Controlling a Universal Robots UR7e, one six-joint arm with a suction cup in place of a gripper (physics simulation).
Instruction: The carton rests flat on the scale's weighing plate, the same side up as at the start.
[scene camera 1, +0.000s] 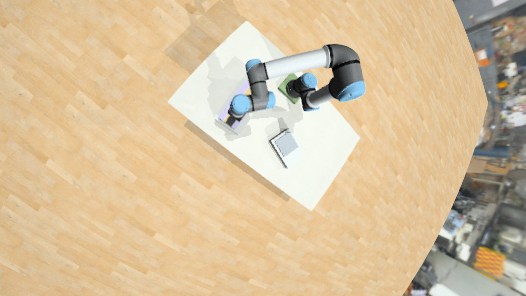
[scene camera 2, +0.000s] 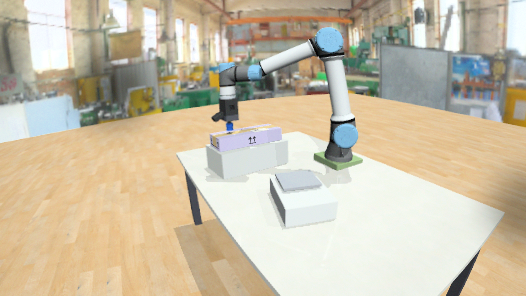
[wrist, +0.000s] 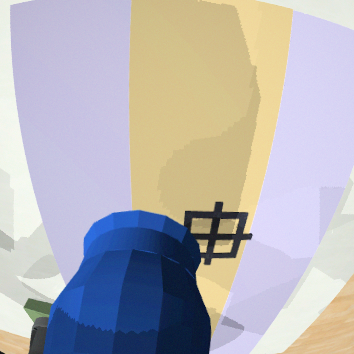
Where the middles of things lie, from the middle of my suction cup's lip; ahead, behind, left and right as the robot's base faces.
Labels:
Right now my suction cup is 9 cm past the lilac carton (scene camera 2: 222, 141), 6 cm above it and 2 cm to the left of it. Also, from my suction cup: scale (scene camera 2: 301, 198) (46 cm to the left, 17 cm below, 6 cm behind).

